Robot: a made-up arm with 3 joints.
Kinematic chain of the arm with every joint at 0, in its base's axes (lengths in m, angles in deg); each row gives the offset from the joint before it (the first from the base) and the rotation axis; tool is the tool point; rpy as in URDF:
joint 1: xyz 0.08 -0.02 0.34 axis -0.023 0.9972 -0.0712
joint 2: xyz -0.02 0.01 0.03 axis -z
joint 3: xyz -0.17 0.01 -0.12 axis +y
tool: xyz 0.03 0.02 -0.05 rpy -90 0 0
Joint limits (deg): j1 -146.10..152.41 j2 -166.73..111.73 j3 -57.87..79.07
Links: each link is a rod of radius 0.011 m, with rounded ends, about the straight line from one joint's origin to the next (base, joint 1, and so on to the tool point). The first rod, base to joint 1, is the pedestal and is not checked.
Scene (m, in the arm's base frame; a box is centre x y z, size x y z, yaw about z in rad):
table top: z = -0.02
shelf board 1: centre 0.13 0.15 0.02 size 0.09 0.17 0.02 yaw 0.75
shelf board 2: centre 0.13 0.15 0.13 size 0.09 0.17 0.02 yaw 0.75
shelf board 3: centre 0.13 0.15 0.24 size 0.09 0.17 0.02 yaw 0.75
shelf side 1: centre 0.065 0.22 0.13 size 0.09 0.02 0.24 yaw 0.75
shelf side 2: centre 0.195 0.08 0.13 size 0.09 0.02 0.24 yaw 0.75
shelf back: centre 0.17 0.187 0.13 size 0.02 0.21 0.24 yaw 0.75
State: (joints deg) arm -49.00 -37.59 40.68
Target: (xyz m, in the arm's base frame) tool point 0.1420 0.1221 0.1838
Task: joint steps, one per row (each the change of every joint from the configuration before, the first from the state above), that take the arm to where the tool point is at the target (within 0.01 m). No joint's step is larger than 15 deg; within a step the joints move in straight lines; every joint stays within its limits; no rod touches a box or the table.
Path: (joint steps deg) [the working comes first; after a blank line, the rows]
Joints at the target: -58.12 49.07 5.98
Straight joint move there: touches shelf board 2.

1: 0.44 9.48 -14.45
2: 0.43 9.48 -14.45
3: 0.44 9.47 -14.45
4: 0.44 9.48 -14.44
5: 0.43 9.48 -14.45
6: 0.44 9.48 -14.45
7: -2.94 7.45 13.00
8: -2.93 7.44 13.00
9: -2.94 7.45 13.00
10: -2.93 7.45 12.99

